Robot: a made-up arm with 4 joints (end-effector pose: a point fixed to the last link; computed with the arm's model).
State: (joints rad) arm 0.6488 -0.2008 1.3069 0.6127
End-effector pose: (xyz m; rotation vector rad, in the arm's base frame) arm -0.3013 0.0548 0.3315 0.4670 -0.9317 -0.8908
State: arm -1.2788 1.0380 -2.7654 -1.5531
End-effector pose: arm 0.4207 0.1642 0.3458 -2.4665 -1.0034 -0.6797
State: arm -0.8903 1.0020 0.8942 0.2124
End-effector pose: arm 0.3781 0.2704 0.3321 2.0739 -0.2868 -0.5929
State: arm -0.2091 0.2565 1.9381 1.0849
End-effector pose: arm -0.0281 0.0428 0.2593 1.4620 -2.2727 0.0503
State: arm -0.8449 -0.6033 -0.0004 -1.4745
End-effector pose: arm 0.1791 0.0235 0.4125 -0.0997 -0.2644 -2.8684
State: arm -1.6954 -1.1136 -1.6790 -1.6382
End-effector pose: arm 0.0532 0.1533 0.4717 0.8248 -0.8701 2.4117
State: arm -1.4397 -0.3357 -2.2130 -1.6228
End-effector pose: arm 0.1391 0.0719 0.4391 2.1795 -0.4455 1.9920
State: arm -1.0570 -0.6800 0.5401 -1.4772
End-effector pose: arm 0.1929 0.0878 0.5691 0.8376 -0.5934 -2.5443
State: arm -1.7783 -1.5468 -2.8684 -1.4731
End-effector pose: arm -0.0918 0.3996 0.4526 1.4295 -1.8515 1.4070
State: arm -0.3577 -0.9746 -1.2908 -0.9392
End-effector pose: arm -0.1976 0.0313 0.3383 1.8694 -0.2406 2.2366
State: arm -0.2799 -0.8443 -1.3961 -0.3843
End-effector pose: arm -0.2054 0.0301 0.3043 -1.7523 0.4357 -2.1378
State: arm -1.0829 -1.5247 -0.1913 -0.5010
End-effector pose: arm 0.0046 0.1655 0.5656 -0.1439 -1.5996 -2.5047
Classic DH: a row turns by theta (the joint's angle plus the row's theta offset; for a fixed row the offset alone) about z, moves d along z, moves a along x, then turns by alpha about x. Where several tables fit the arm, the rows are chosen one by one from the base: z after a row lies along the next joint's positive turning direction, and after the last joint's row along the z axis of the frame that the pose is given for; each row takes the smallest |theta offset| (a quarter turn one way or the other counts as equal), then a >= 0, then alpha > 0; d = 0 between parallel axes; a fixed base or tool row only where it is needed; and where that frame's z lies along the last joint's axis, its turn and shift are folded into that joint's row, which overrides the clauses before.
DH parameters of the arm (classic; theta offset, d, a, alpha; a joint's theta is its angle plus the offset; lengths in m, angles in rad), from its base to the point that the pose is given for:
base (fixed): 0.0455 0.7025 -0.1521 -1.9101
joint 1: 1.5067 0.4246 0.3687 1.6724
joint 2: 0.3353 -0.0383 -0.0094 1.5416
joint 3: 1.2261 0.3405 0.0757 -0.8817
joint 4: 0.3829 -0.1335 0.0441 -0.7263
tool (fixed): -1.8633 0.0086 0 0

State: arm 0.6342 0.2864 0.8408 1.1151
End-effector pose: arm -0.3913 0.0639 0.1888 0.8058 -0.6884 -0.9365
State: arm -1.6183 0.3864 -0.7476 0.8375
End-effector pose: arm 0.4298 0.3275 0.5952 0.8460 -0.6389 0.1416
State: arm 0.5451 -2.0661 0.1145 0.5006
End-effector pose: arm -0.1878 0.2976 0.4514 -1.6563 -0.7336 -0.2675
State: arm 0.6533 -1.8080 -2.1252 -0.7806
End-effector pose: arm -0.3805 0.4022 0.5822 1.5093 -0.0708 0.4727
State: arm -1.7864 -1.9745 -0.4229 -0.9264
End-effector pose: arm -0.0722 0.2729 0.5938 -0.6550 0.6753 2.2903
